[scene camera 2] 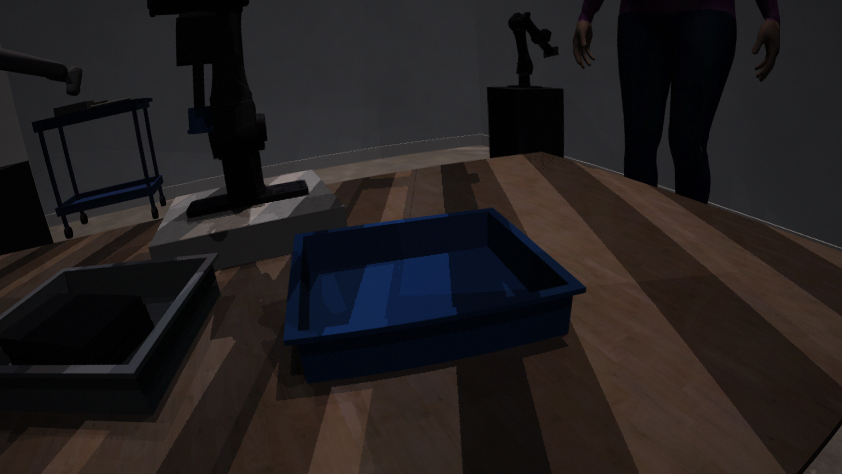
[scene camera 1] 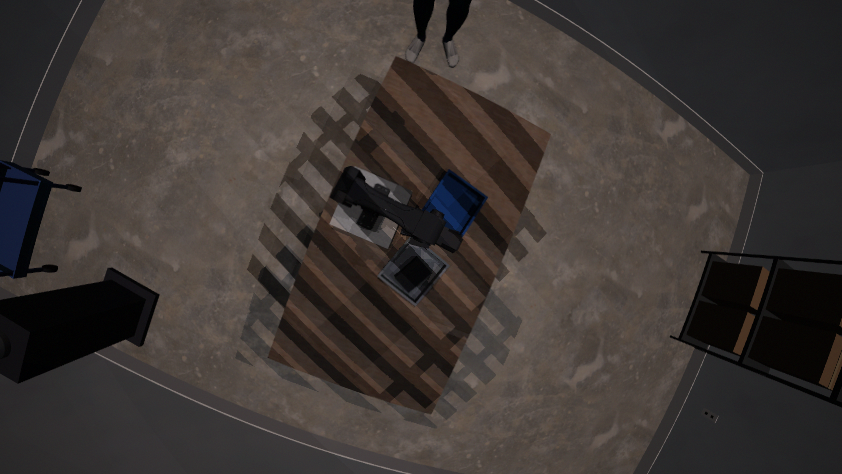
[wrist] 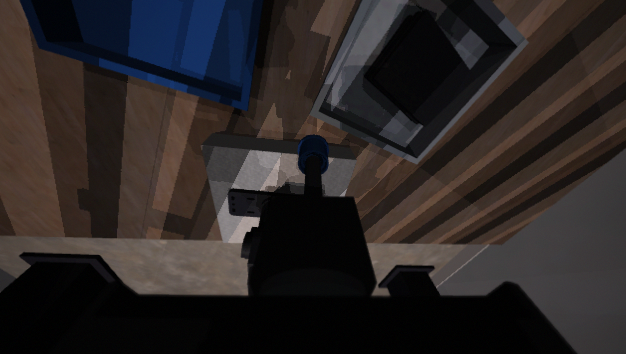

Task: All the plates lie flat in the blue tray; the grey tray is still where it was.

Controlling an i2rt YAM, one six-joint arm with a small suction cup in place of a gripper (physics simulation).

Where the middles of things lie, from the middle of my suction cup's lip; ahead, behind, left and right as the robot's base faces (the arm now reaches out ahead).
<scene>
Right now my suction cup is 18 cm above the grey tray (scene camera 1: 437,266), 16 cm to the left of it and 7 cm short of it. Also, from my suction cup: blue tray (scene camera 2: 368,299): 19 cm to the left, 18 cm below, 11 cm ahead.
</scene>
